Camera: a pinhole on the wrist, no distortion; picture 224 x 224 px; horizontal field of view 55.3 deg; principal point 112.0 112.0 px. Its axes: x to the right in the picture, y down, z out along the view. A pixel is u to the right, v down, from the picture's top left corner.
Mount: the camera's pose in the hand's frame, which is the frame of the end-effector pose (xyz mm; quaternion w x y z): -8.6 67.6 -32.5 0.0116 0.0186 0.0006 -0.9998
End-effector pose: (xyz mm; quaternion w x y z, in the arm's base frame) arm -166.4 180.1 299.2 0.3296 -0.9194 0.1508 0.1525
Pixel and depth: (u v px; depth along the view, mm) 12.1 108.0 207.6
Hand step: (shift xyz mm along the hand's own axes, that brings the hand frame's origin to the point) 80.5 73.4 178.6
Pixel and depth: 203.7 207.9 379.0
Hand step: -181.2 -106.8 340.1
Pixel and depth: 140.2 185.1 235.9
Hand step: -46.6 -14.1 202.0
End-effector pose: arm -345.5 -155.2 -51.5 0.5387 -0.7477 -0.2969 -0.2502
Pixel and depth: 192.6 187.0 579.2
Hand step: -243.6 -141.5 538.0
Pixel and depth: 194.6 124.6 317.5
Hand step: -142.5 45.5 280.2
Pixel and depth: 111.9 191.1 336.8
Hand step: -18.1 -57.5 304.0
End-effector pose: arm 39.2 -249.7 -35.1 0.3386 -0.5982 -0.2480 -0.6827
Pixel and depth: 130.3 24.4 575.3
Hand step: -84.7 301.2 540.8
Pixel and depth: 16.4 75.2 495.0
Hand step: 192.2 157.1 470.5
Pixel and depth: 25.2 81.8 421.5
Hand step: 145.3 130.4 395.1
